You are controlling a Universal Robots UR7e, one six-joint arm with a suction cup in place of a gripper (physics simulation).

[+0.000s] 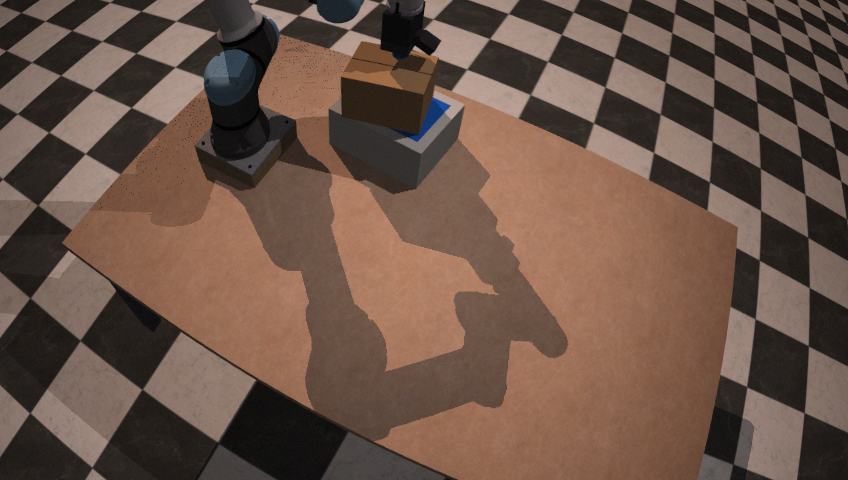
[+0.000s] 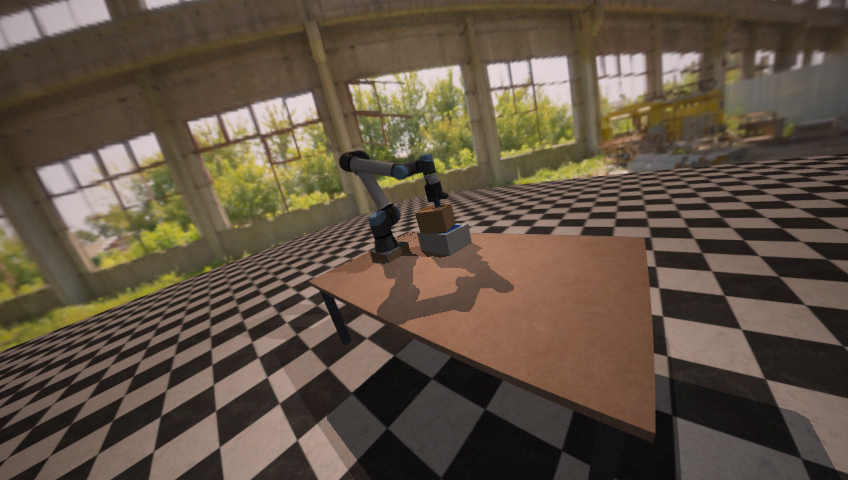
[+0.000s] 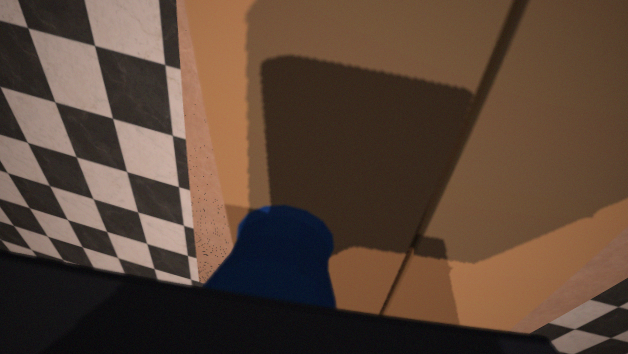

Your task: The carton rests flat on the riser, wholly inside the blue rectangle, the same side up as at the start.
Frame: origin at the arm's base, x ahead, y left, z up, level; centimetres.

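Where they show: hand at its tool point: (image 1: 399, 58) (image 2: 437, 207) (image 3: 291, 221); arm's base at its link origin: (image 1: 240, 134) (image 2: 386, 247).
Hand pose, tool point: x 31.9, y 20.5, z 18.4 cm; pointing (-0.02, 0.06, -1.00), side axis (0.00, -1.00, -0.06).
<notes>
Things, the pixels of their centre, and the offset from my tool point. Level surfaces: height alone.
- brown carton at the middle of its body: (image 3: 371, 180) (image 1: 389, 86) (image 2: 435, 218) dx -0.2, dy -4.2, dz -5.5 cm
- grey riser at the middle of its body: (image 1: 395, 123) (image 2: 444, 237) dx +1.5, dy -2.3, dz -18.4 cm
- blue rectangle at the middle of its body: (image 1: 397, 105) dx +1.5, dy -2.3, dz -12.4 cm
- brown table at its surface level: dz -24.4 cm
A brown carton (image 1: 385, 95) (image 2: 434, 218) (image 3: 527, 109) sits on or just above the grey riser (image 1: 385, 153) (image 2: 444, 243) at the back of the table. It covers most of the blue rectangle (image 1: 433, 116); only the right strip of blue shows. The carton's left part reaches over the riser's grey rim. My suction cup (image 1: 401, 54) (image 3: 276, 255) presses on the carton's top near the flap seam and is shut on it. The carton's top flaps face up.
The arm's base (image 1: 245, 149) (image 2: 386, 253) stands just left of the riser on the brown table (image 1: 534, 269) (image 2: 534, 310). Checkered floor surrounds the table. The table's back edge lies close behind the riser.
</notes>
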